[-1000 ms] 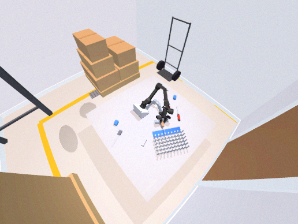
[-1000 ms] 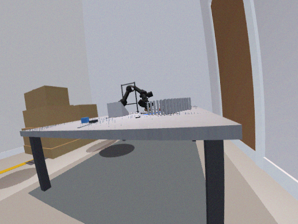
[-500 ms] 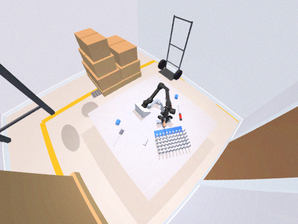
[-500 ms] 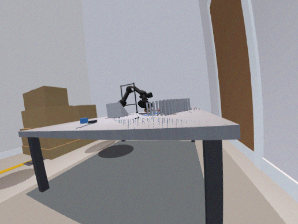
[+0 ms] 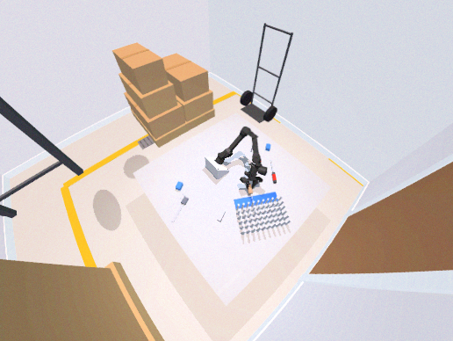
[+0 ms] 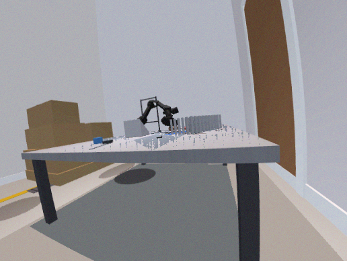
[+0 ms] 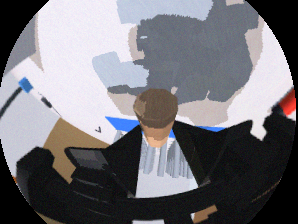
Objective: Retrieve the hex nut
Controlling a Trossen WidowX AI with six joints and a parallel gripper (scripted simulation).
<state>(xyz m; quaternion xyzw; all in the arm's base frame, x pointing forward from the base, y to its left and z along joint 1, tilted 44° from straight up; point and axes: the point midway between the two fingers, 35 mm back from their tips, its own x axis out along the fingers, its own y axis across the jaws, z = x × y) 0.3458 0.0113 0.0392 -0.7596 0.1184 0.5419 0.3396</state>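
The blue taped strip is 10 cm ahead of my gripper tip, 2 cm to the right of it and 4 cm below it. Round my gripper tip: wooden-handled screwdriver: 9 cm ahead, 6 cm to the right, 1 cm below.
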